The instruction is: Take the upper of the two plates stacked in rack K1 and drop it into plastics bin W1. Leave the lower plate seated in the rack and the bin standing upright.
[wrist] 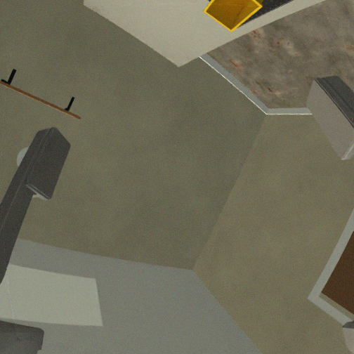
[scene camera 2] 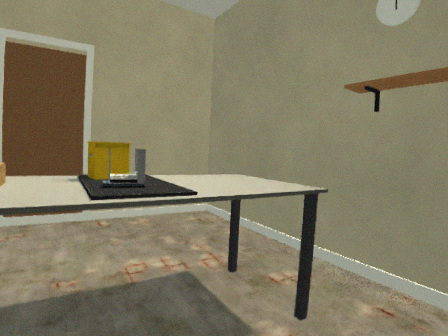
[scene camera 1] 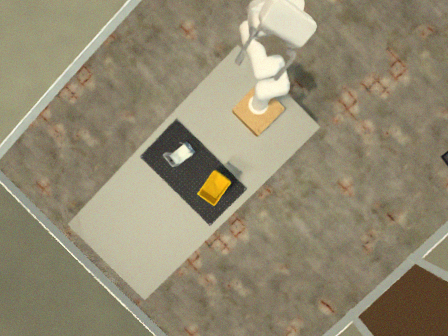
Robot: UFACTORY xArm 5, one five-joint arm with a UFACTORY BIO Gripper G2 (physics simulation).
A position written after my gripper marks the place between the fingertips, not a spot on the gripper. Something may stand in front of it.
I see my gripper (scene camera 1: 257,72) and a yellow plastics bin W1 (scene camera 2: 98,152).
My gripper shows as well in the wrist view (wrist: 176,110).
